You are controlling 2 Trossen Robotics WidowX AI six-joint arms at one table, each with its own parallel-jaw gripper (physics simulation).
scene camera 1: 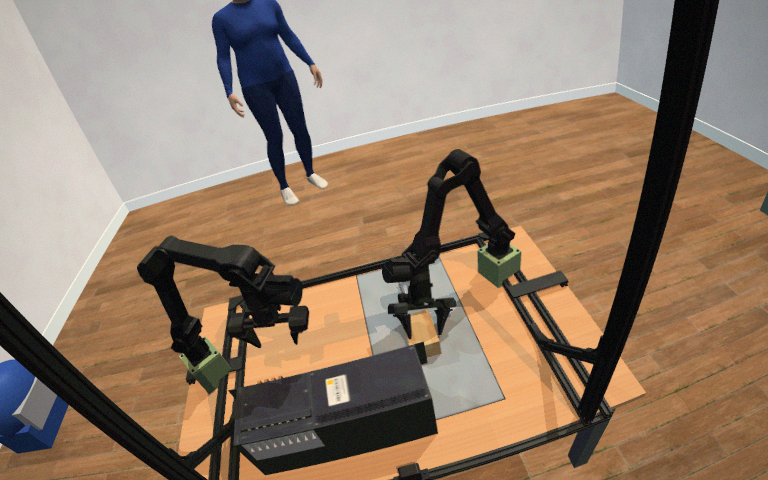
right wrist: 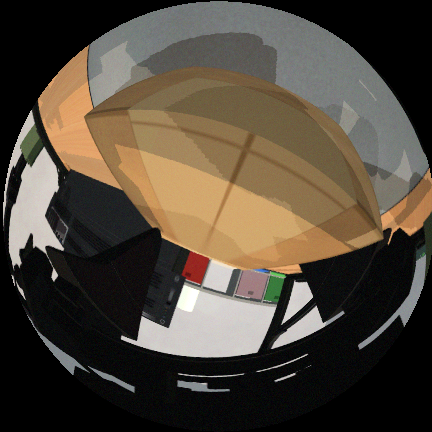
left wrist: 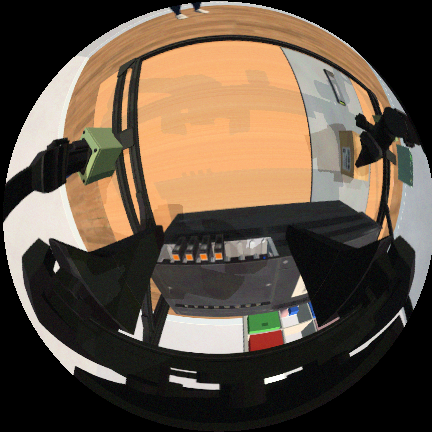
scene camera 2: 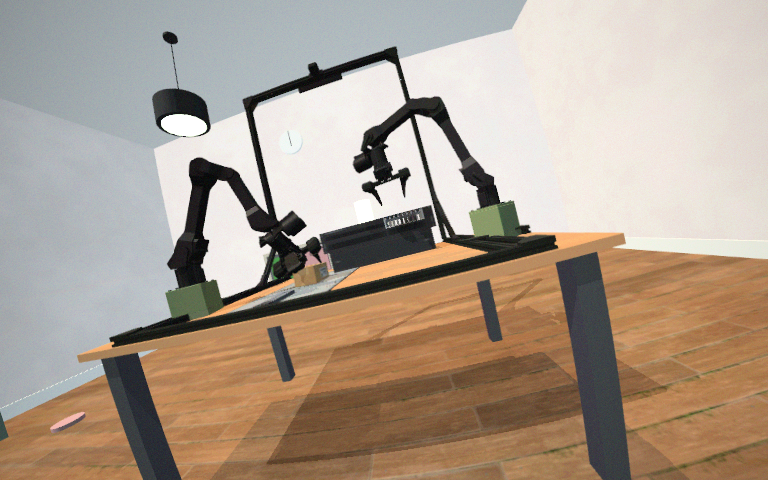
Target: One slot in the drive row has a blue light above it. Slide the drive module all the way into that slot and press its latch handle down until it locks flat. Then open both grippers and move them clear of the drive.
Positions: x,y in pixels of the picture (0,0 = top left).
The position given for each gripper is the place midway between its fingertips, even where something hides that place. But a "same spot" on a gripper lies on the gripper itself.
Labels:
right gripper: scene camera 1; right wrist; left wrist 359,164; scene camera 2 311,269
same spot on grey mat: (left wrist: 325,116) = (scene camera 1: 388,325)
same spot on right gripper: (scene camera 1: 442,312) = (right wrist: 325,306)

